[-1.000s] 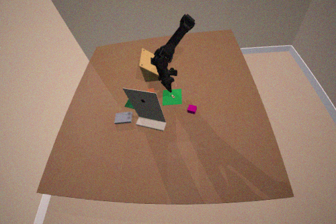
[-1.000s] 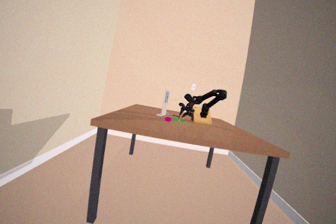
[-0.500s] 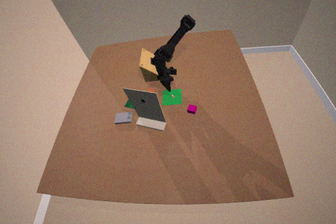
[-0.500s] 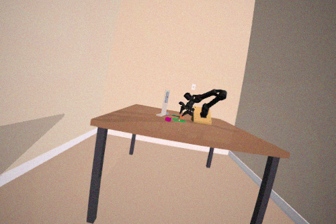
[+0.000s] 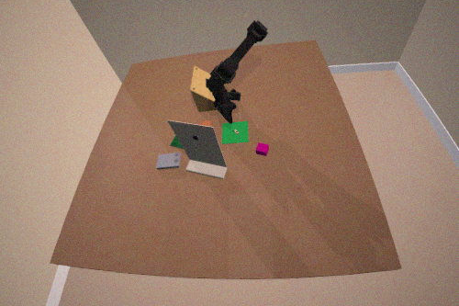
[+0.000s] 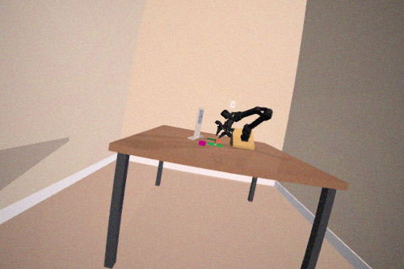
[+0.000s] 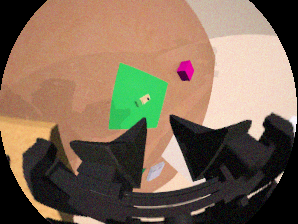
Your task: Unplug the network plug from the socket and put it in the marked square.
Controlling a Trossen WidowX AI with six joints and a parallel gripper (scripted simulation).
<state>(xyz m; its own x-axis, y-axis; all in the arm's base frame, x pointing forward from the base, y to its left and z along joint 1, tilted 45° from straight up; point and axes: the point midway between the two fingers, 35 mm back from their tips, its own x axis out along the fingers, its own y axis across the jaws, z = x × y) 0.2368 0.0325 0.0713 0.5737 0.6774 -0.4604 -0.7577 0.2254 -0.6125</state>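
The network plug is 60 mm below my gripper tip, 20 mm to the left of it and 10 mm ahead of it. From my gripper tip the other things lie so: grey upright panel 170 mm ahead, 120 mm to the right, 60 mm above; flat grey block 300 mm to the right, 120 mm ahead, 60 mm below; bright green square 60 mm below, 10 mm to the left, 10 mm ahead.
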